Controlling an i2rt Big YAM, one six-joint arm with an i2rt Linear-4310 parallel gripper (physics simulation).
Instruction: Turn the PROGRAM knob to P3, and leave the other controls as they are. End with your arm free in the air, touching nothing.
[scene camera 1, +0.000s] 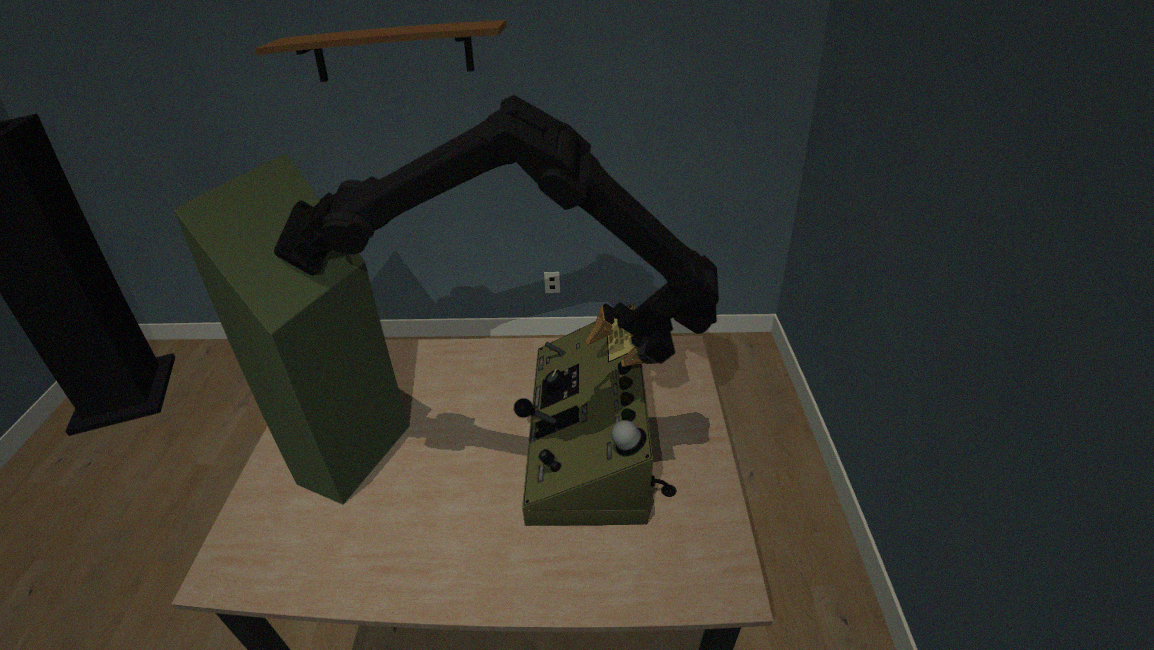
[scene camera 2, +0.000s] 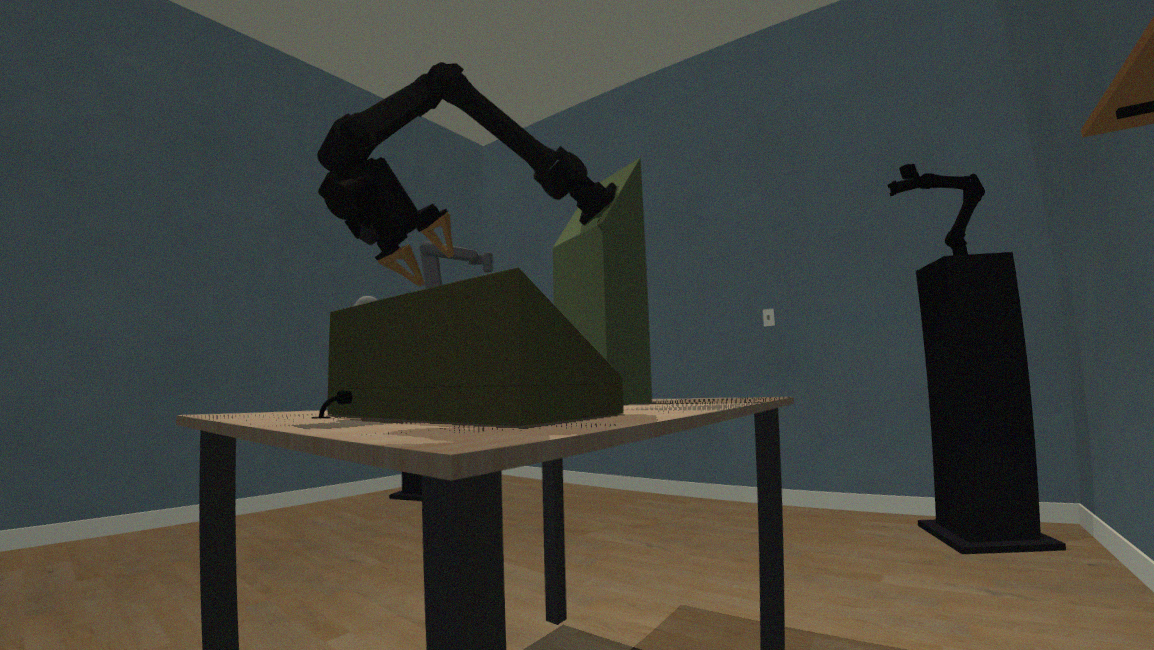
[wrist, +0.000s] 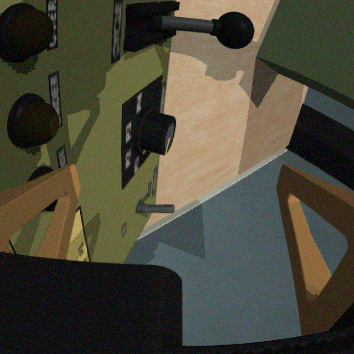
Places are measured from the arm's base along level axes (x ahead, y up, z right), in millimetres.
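Pixels of known places: gripper, between the fingertips: (scene camera 1: 604, 354) (scene camera 2: 437, 270) (wrist: 177, 175); arm's base, origin of its link: (scene camera 1: 304, 239) (scene camera 2: 599, 205).
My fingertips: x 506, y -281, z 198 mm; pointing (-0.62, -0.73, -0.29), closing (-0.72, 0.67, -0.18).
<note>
For each thing: its top centre in the pictures, then the offset to it from my fingertips. "pt": a spot on its surface instead.
- black label plate, a spot on its surface: (wrist: 129, 150) pt dy -135, dx -31, dz -106 mm
- ball-topped lever, centre of its top: (wrist: 250, 34) (scene camera 1: 522, 400) dy -87, dx -172, dz -26 mm
- metal toggle, centre of its top: (wrist: 165, 215) (scene camera 1: 553, 342) dy -119, dx -32, dz -228 mm
- pale dome, a spot on its surface: (scene camera 1: 625, 434) pt dy -33, dx -43, dz +188 mm
- small black control, centre of its top: (scene camera 1: 551, 452) dy -110, dx -160, dz +109 mm
The green control panel (scene camera 1: 581, 484) (scene camera 2: 460, 347) (wrist: 107, 145) stands on the table. Its PROGRAM knob (scene camera 1: 553, 377) (wrist: 159, 133) is a short black cylinder on a black label plate (wrist: 129, 150). In the wrist view a pale line on its cap points toward the lower side; which label it marks I cannot tell for sure. My gripper (scene camera 1: 609, 348) (scene camera 2: 436, 270) (wrist: 177, 175) is open and empty, over the panel's far end near the yellow note. The knob lies ahead of the fingers in the wrist view, clear of both. Whether the left finger touches the panel I cannot tell.
Near the knob are a ball-topped lever (scene camera 1: 523, 407) (wrist: 233, 30) and a metal toggle (scene camera 1: 554, 348) (wrist: 157, 208). Round dark buttons (wrist: 35, 120), a pale dome (scene camera 1: 625, 434) and a small black control (scene camera 1: 549, 460) are on the panel. A green pedestal (scene camera 1: 339, 387) (scene camera 2: 625, 306) carries the arm.
</note>
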